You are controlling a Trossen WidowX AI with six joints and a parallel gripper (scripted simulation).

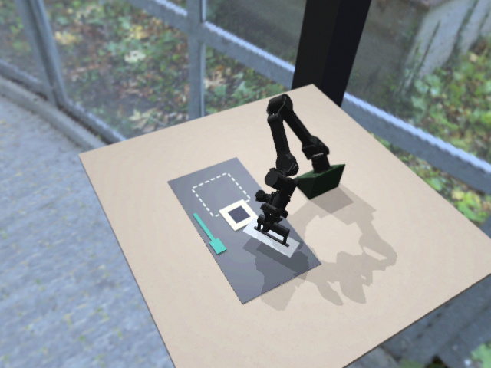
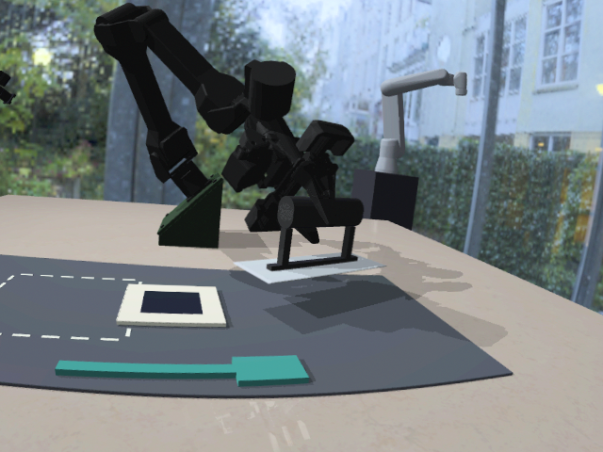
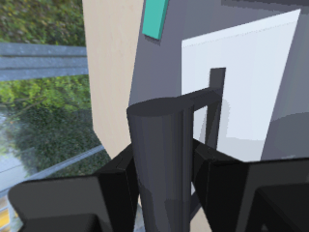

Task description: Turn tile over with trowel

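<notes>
Right now my gripper tip is 170 mm to the left of the tile, 90 mm above it and 10 mm past it. From my gripper tip the other things lie so: teal arrow mark (140 mm to the right, 140 mm ahead, 90 mm below); grey mat (160 mm to the right, 120 mm below).
</notes>
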